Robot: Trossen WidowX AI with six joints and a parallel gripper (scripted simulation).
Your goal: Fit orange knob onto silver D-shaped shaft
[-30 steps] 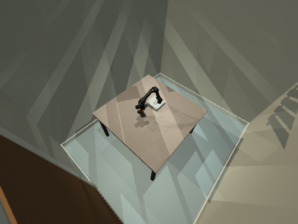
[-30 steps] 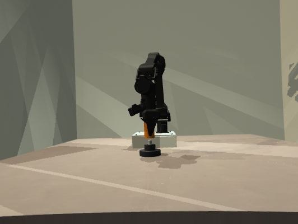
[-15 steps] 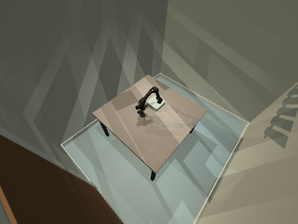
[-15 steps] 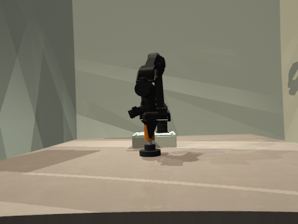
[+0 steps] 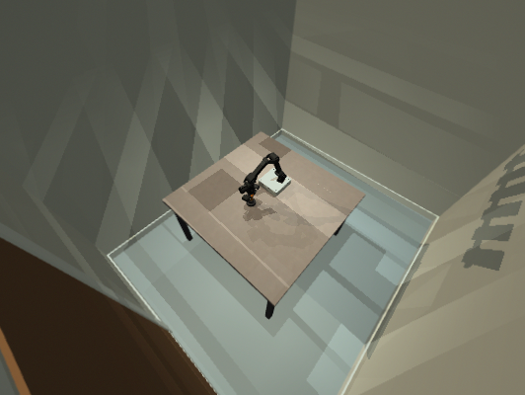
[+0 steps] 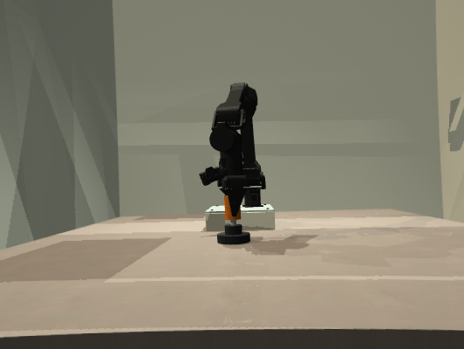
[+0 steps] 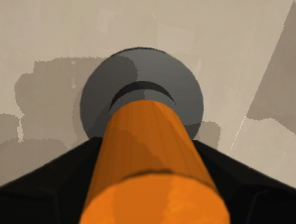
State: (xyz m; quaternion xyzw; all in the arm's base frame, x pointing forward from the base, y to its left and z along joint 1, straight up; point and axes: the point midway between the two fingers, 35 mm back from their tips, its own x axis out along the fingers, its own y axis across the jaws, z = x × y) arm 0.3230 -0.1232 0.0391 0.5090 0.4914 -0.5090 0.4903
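Right now the round pedestal is 40 mm below my gripper tip. From my gripper tip the other things lie so: orange knob 30 mm above.
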